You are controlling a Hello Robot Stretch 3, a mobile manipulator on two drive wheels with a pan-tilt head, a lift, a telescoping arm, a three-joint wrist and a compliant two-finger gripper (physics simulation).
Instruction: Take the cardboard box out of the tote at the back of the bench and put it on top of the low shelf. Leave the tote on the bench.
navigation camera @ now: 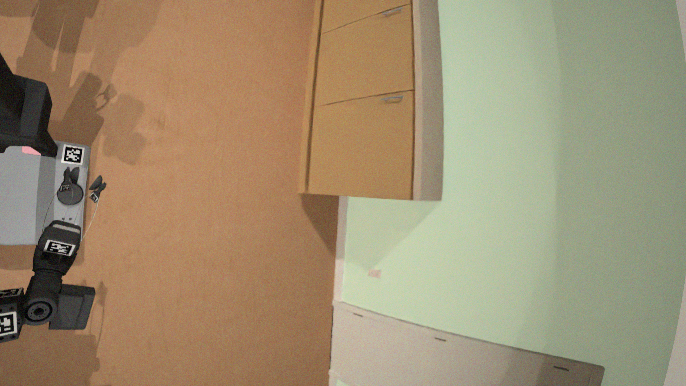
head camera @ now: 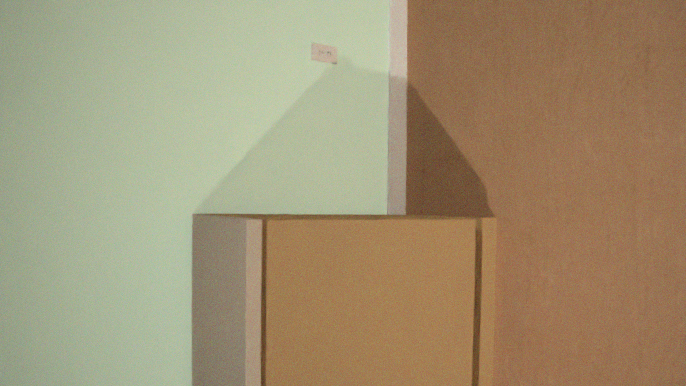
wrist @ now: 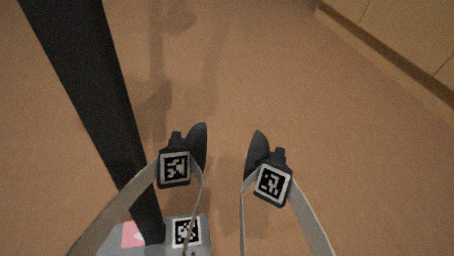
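Where they show: gripper, fingertip midpoint: (navigation camera: 89, 172) (wrist: 227, 144); robot's base, link origin: (navigation camera: 70, 191).
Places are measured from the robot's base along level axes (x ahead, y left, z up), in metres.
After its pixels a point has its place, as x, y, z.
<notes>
The cardboard box, the tote and the bench do not show in these views. I cannot identify the low shelf in them. My gripper (navigation camera: 85, 181) @[0.041, 0.071, 0.524] (wrist: 227, 144) @[0.041, 0.071, 0.524] is open, with its two dark fingertips apart and no object between them. In the wrist view it hangs over the brown floor, close to the robot's grey base (wrist: 112, 242) @[-0.149, 0.129, 0.160]. In the navigation view it is at the left, over the edge of the base (navigation camera: 20, 200) @[-0.121, -0.031, 0.160].
A wood-fronted cabinet with drawers (head camera: 370, 300) @[1.222, 0.326, 0.544] (navigation camera: 365, 145) @[1.218, 0.398, 0.569] stands by the pale green wall (head camera: 125, 100) @[1.853, -0.245, 1.143] (navigation camera: 490, 150) @[1.817, 0.502, 1.246]; its lower edge (wrist: 390, 60) @[1.245, 0.986, 0.076] shows at the wrist view's upper right. A pale grey unit with dark slots (navigation camera: 400, 340) @[1.874, -1.051, 0.704] is at the navigation view's bottom. A wall outlet (head camera: 324, 53) @[1.861, -0.511, 0.401] is nearby.
</notes>
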